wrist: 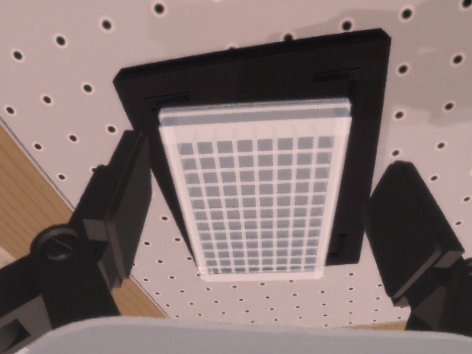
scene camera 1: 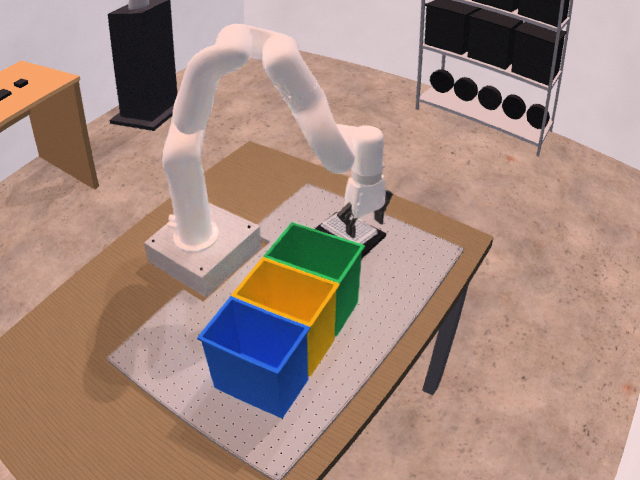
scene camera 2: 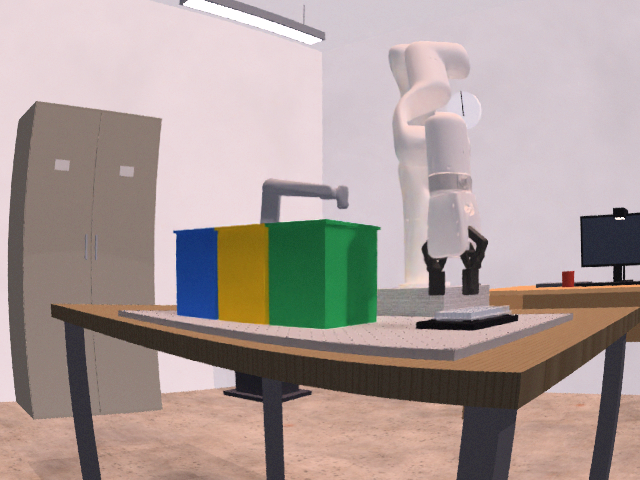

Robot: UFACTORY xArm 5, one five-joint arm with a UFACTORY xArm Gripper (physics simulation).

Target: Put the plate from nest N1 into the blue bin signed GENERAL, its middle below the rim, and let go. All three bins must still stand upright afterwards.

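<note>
The clear plate with a grid of wells lies on the black nest. In the wrist view it sits off-centre, its lower end covering the nest's lower edge; I cannot tell whether it is fully seated. My gripper is open and empty above the plate, with one finger out to each side. The blue bin stands upright at the far end of the row from the nest. Its sign and the N1 label do not show.
The yellow bin and green bin stand upright between the blue bin and the nest, close together. The green bin is nearest the gripper. All stand on the perforated board on the wooden table.
</note>
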